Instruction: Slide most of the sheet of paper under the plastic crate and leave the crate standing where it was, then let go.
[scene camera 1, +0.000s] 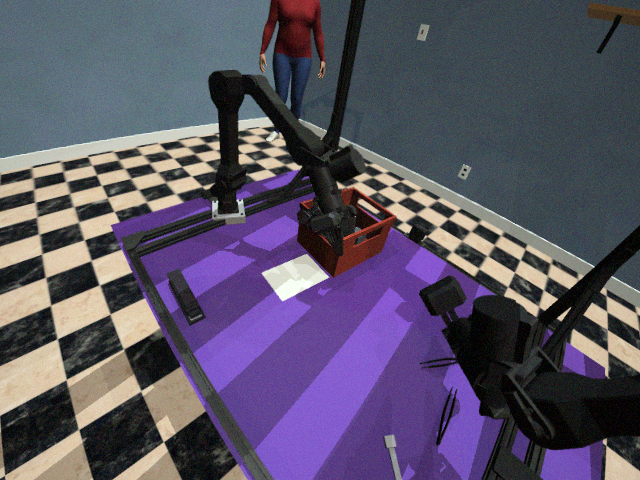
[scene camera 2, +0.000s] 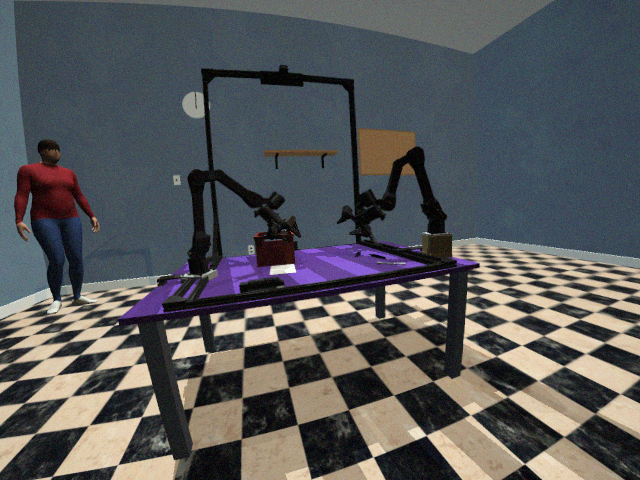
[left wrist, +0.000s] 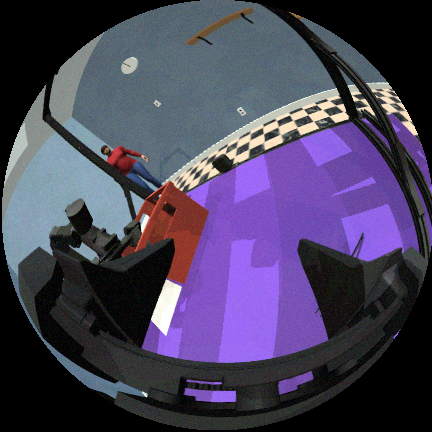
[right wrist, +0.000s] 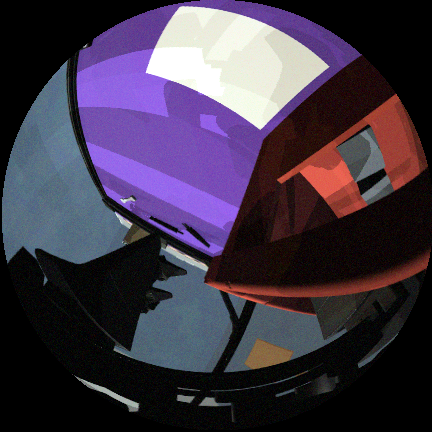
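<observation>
A red plastic crate (scene camera 1: 361, 248) (scene camera 2: 272, 252) (left wrist: 177, 229) (right wrist: 322, 250) stands upright on the purple table (scene camera 1: 347, 362). A white sheet of paper (scene camera 1: 294, 276) (scene camera 2: 282, 270) (left wrist: 165, 306) (right wrist: 241, 72) lies flat in front of it, one edge against the crate's base. My right gripper (scene camera 1: 334, 230) (scene camera 2: 285, 226) (right wrist: 228, 241) is open at the crate's near rim, one finger outside the wall and one inside. My left gripper (scene camera 2: 349, 215) (left wrist: 238, 246) is open and empty, hovering above the table's other end and facing the crate.
A black bar-shaped object (scene camera 1: 186, 296) (scene camera 2: 261, 285) lies near the table's left edge. Black tweezers (scene camera 1: 447, 414) and a small white tool (scene camera 1: 391, 450) lie by the left arm (scene camera 1: 499, 333). A black frame rail (scene camera 1: 175, 333) rims the table. A person (scene camera 1: 294, 48) stands beyond it.
</observation>
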